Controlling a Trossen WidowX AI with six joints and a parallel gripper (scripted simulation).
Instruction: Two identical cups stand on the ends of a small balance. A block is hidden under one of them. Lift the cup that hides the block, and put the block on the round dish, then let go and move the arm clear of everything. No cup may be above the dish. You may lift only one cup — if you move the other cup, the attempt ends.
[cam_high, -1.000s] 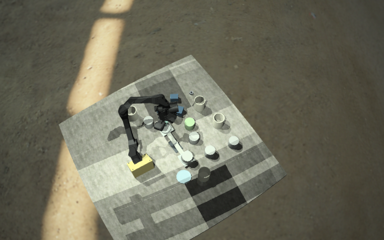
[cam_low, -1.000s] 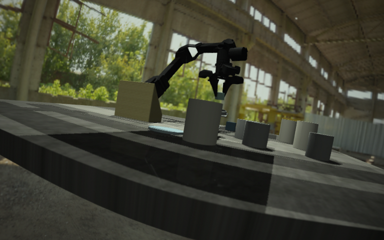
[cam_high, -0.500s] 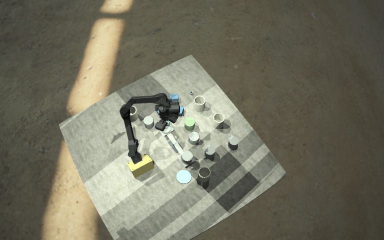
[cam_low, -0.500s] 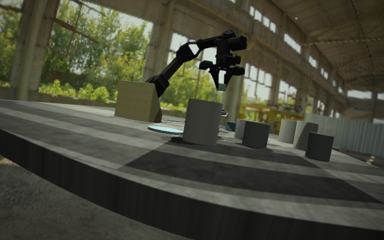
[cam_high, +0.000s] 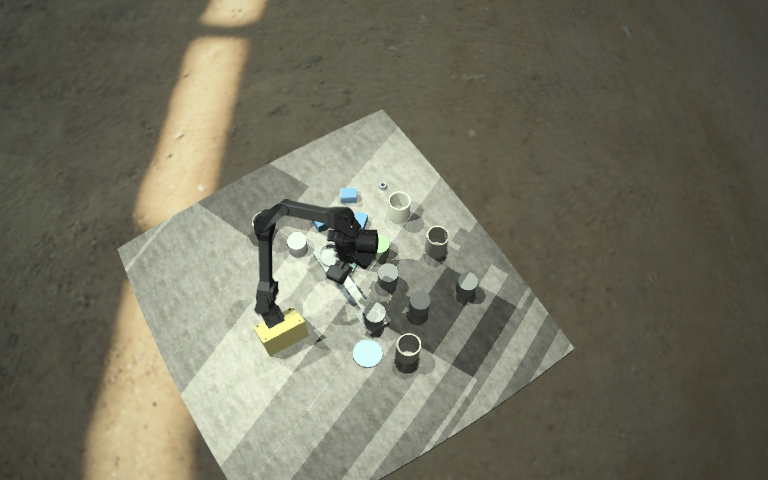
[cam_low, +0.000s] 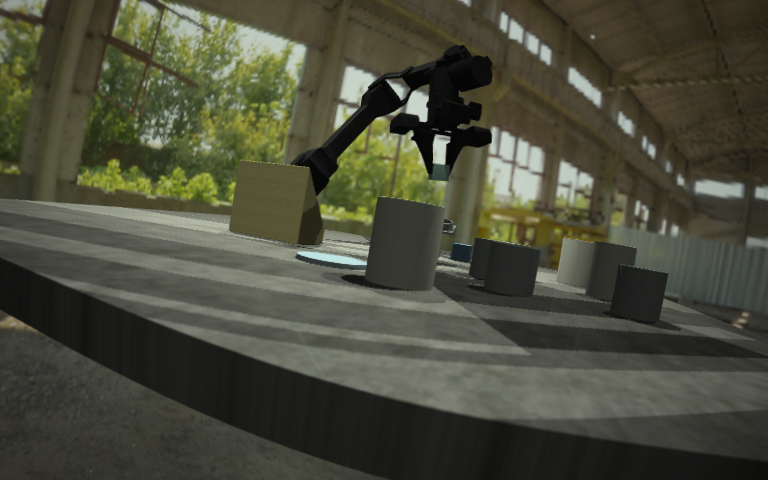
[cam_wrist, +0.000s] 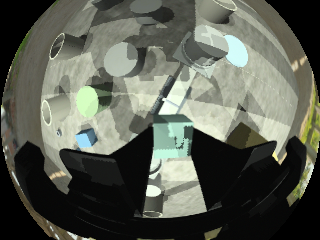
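Now: the round light-blue dish 24 cm to the right of my gripper tip, 16 cm below it and 8 cm behind it. From my gripper tip the other things lie so: teal block: 1 cm above; then small balance: 14 cm below, 1 cm to the right; then green cylinder: 14 cm ahead, 13 cm below, 7 cm to the left.
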